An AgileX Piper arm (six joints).
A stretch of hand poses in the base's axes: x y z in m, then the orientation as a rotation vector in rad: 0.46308 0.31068 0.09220 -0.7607 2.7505 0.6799; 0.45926 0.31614 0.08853 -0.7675 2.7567 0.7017; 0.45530 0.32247 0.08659 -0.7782 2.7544 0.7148; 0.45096 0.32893 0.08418 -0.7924 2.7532 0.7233; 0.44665 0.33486 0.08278 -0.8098 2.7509 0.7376; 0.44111 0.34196 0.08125 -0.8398 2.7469 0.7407; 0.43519 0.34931 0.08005 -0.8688 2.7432 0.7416; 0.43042 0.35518 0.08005 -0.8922 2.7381 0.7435
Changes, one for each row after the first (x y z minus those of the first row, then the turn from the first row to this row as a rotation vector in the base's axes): -0.00382 0.00546 -0.00367 0.0092 0.0142 0.0075; -0.00778 0.01179 -0.00561 0.0162 0.0180 0.0163; -0.01212 0.01825 -0.00802 0.0195 0.0213 0.0271; -0.01643 0.02418 -0.00942 0.0261 0.0263 0.0407; -0.02197 0.03128 -0.01095 0.0252 0.0266 0.0615; -0.02789 0.03863 -0.01215 0.0231 0.0265 0.0814; -0.03266 0.04450 -0.01215 0.0227 0.0252 0.0975
